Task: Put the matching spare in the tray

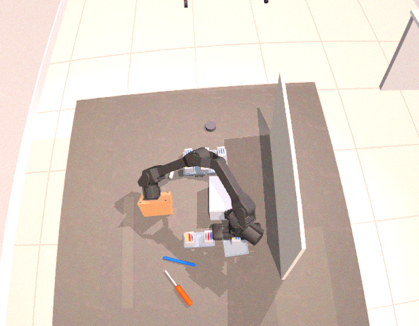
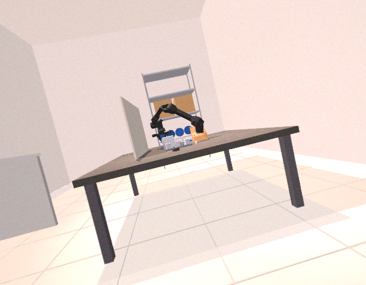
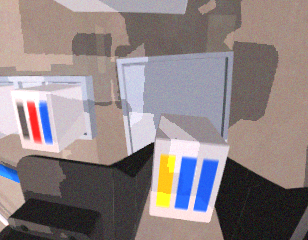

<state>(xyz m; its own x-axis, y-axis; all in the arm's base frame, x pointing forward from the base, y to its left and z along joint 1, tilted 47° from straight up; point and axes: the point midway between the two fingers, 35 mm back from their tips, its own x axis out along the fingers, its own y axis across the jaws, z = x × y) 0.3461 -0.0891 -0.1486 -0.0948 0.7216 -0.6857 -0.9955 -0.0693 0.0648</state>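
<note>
Now: the pale tray 5 cm below my gripper tip. From my gripper tip the other things lie so: mounted unit 6 cm behind, 19 cm to the left; holder 15 cm behind, 1 cm to the left, 4 cm below; blue rod 23 cm behind, 8 cm to the right, 4 cm below.
</note>
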